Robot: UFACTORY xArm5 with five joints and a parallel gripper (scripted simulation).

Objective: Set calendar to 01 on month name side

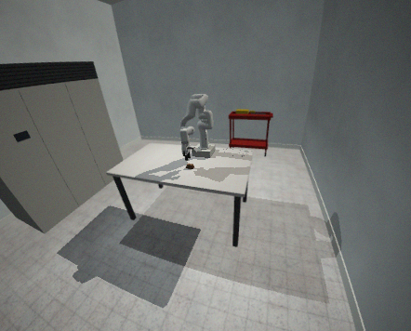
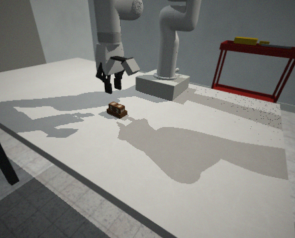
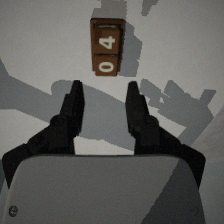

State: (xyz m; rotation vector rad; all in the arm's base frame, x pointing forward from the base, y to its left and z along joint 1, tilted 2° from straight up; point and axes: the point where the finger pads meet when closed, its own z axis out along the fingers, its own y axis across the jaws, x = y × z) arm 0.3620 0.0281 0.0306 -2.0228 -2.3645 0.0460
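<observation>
Right now my hand is 1 cm to the right of the calendar tray and 10 cm above it.
</observation>
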